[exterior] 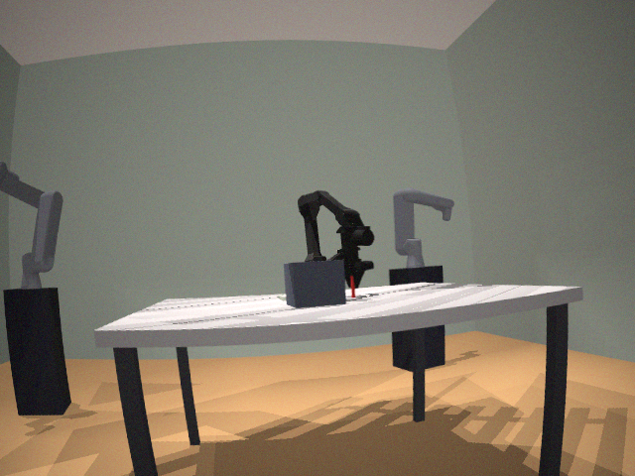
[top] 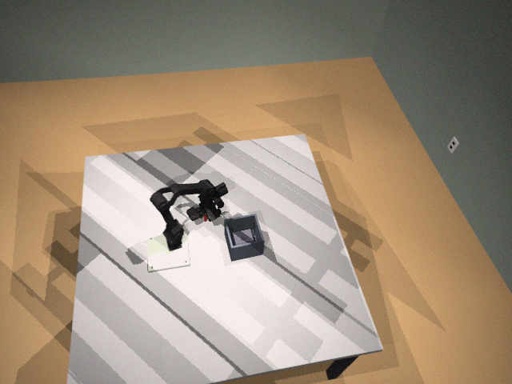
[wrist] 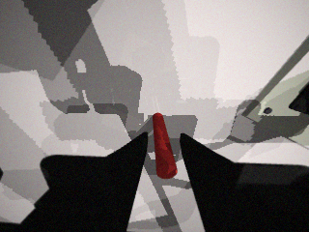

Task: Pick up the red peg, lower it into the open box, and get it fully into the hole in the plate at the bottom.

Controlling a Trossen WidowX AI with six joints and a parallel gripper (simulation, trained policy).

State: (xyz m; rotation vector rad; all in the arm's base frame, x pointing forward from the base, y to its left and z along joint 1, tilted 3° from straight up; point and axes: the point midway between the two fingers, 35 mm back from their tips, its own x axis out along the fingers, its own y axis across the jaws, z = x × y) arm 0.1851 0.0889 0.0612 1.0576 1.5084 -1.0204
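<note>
My gripper tip is now 1 cm short of the red peg and 1 cm below it. From my gripper tip the other things lie so: plate 15 cm ahead, 20 cm to the right, 1 cm above.
</note>
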